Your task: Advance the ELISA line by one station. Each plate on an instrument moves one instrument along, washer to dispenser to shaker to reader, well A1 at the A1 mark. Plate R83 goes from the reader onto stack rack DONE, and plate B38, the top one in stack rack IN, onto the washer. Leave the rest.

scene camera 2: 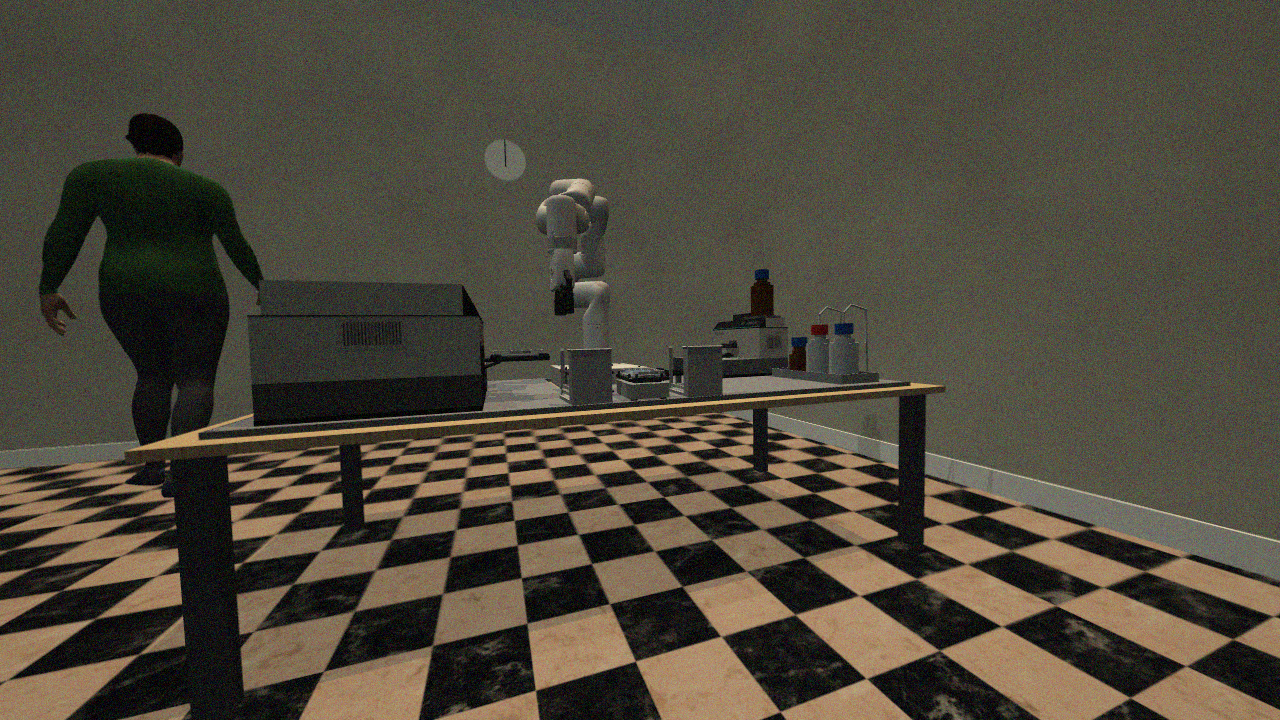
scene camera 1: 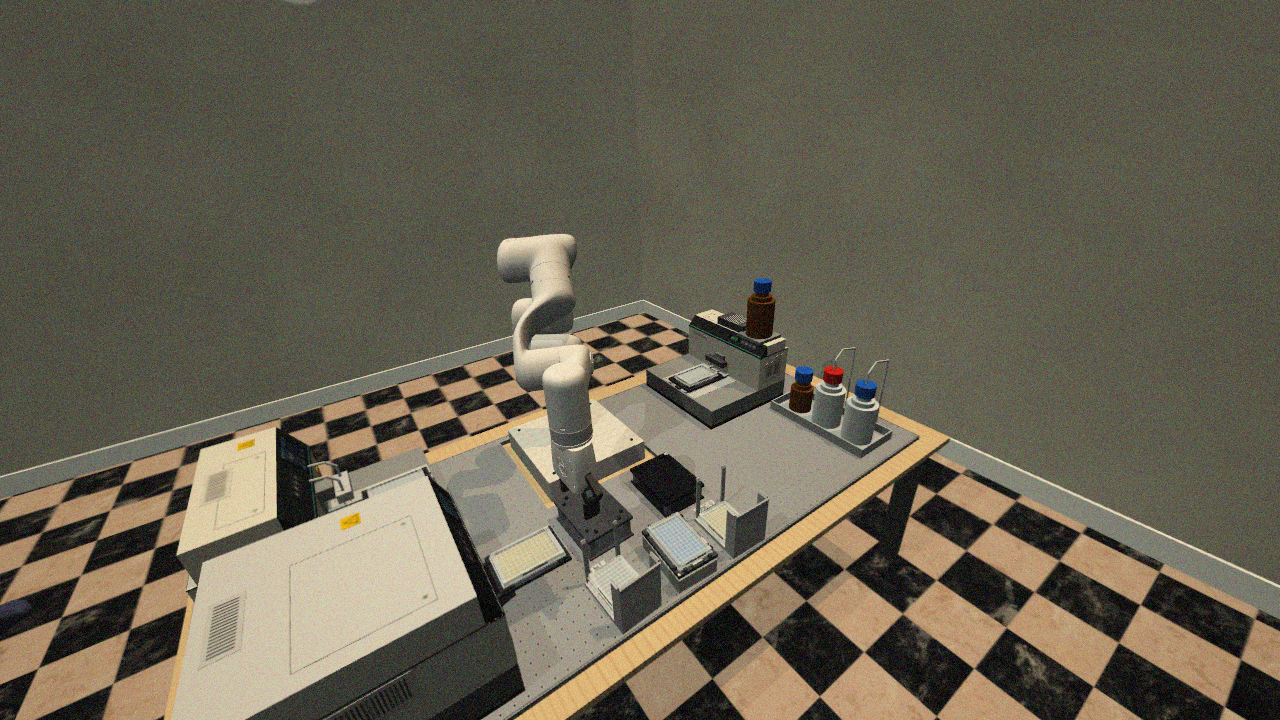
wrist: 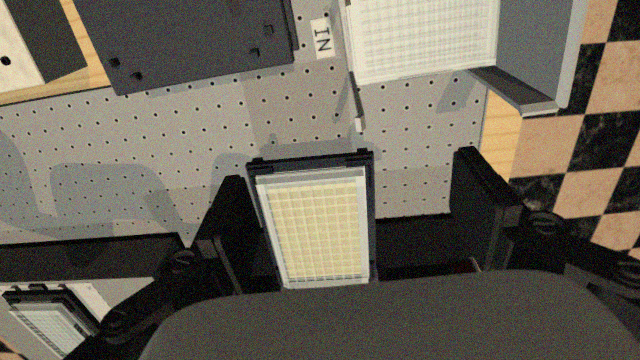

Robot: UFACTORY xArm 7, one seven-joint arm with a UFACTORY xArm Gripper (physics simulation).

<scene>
The gripper (scene camera 1: 580, 502) is open and holds nothing. Also in view: a pale yellow well plate (scene camera 1: 517, 561). A blue-tinted plate (scene camera 1: 683, 546) rests on a shaker (scene camera 1: 702, 568). Further things: a grey rack (wrist: 536, 58) and a dark plate holder (scene camera 1: 503, 592).
The pale yellow well plate is seen too in the wrist view (wrist: 316, 218). The gripper also shows in scene camera 2 (scene camera 2: 564, 314) and in the wrist view (wrist: 349, 190). The dark plate holder is seen too in the wrist view (wrist: 363, 157). The wrist view does not show the blue-tinted plate: it is out of frame.
</scene>
